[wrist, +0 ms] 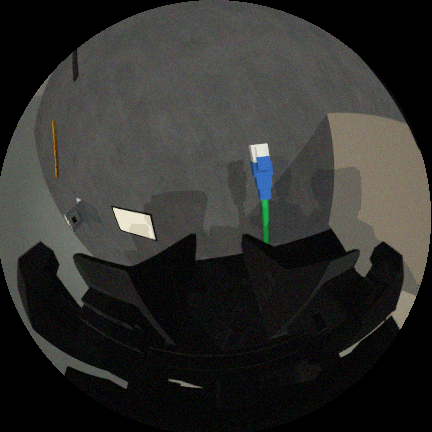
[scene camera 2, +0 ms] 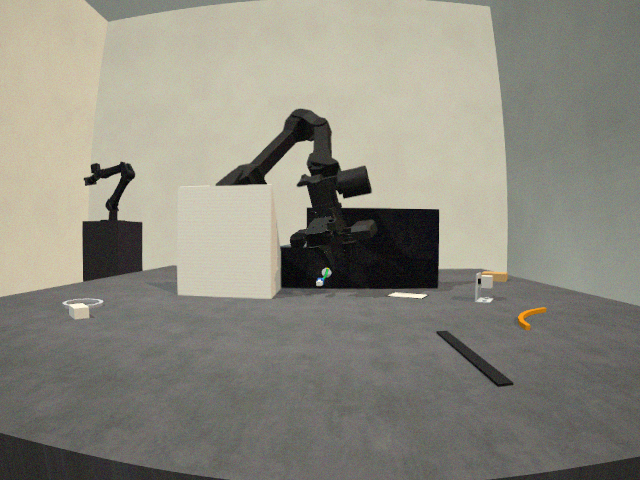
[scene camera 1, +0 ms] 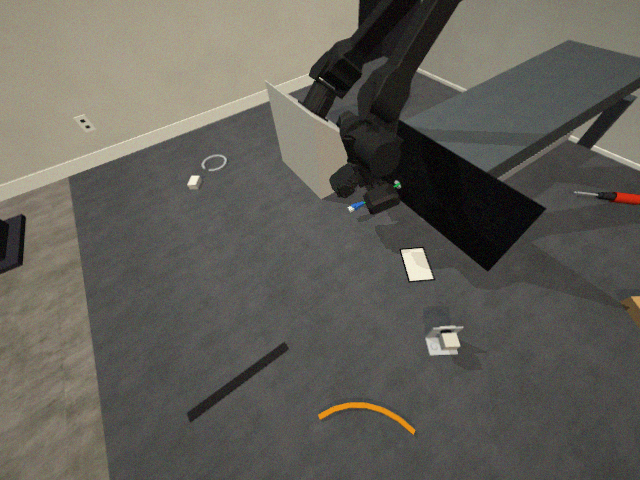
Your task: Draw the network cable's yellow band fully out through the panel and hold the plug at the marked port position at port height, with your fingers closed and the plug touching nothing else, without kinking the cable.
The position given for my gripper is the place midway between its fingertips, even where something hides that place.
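Note:
There's a black strip (scene camera 1: 248, 373), and scene camera 2 has the strip too (scene camera 2: 489, 371). I can also see a blue network cable plug (wrist: 261, 166), plus a white black-edged card (wrist: 138, 223). As for my gripper (scene camera 2: 341, 270), you'd find it in the wrist view (wrist: 218, 239) and in scene camera 1 (scene camera 1: 379, 205) as well.

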